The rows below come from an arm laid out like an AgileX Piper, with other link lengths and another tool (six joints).
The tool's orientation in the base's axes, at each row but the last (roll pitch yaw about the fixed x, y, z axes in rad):
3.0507, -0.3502, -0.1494
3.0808, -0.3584, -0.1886
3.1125, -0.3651, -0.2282
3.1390, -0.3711, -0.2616
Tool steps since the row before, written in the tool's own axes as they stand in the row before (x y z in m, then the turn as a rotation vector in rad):
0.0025, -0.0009, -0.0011, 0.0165, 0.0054, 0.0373
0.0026, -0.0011, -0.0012, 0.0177, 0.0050, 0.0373
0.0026, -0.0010, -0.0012, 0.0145, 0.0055, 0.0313
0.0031, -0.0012, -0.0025, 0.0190, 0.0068, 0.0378
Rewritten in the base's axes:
0.0021, 0.0007, 0.0018, 0.0265, -0.0128, -0.0288
0.0022, 0.0008, 0.0020, 0.0276, -0.0127, -0.0284
0.0022, 0.0006, 0.0020, 0.0226, -0.0118, -0.0239
0.0022, 0.0007, 0.0035, 0.0286, -0.0148, -0.0283

